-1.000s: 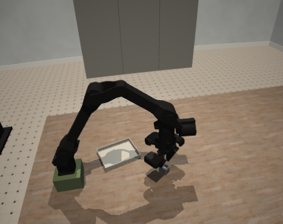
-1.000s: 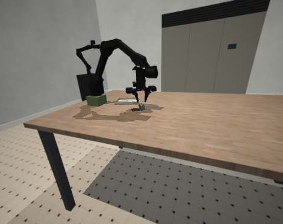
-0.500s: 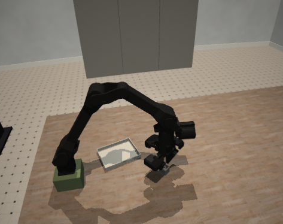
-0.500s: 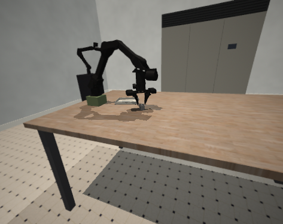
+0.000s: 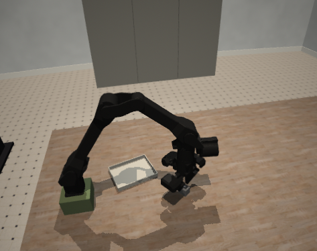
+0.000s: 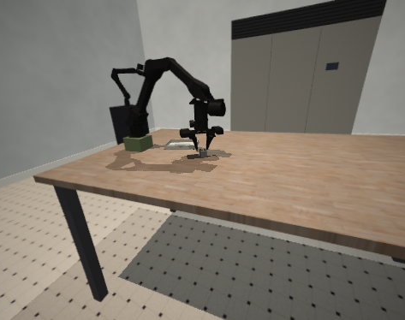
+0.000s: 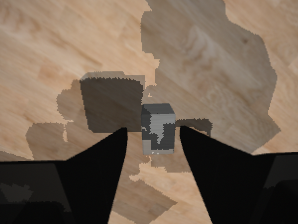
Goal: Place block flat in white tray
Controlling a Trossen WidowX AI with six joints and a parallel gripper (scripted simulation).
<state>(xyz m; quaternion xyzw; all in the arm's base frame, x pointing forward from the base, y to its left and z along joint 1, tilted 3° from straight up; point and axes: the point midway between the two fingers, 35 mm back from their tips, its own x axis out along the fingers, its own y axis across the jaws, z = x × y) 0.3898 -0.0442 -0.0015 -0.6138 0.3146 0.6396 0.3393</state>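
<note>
Now: hand 50 mm above the grey block. Round my hand: white tray: 170 mm behind, 140 mm to the left, 60 mm below.
</note>
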